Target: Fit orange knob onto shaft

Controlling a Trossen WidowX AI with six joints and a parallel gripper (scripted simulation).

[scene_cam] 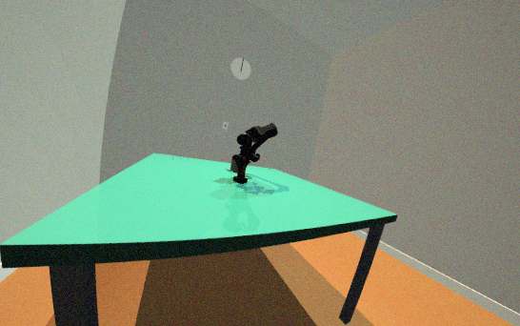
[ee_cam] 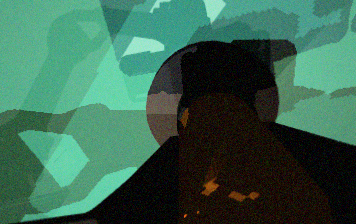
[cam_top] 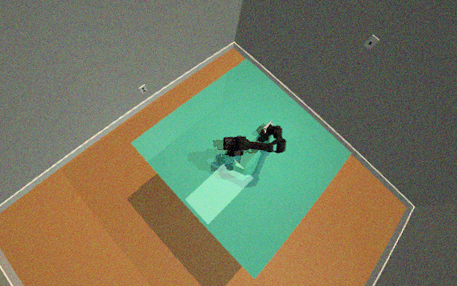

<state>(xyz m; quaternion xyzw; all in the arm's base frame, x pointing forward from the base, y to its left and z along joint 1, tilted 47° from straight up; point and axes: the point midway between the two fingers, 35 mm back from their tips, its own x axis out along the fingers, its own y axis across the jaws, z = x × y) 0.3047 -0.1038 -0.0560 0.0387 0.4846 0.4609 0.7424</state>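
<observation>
Now: the orange knob 3 cm above my gripper tip. Also, from my gripper tip: round pedestal (2 cm below).
</observation>
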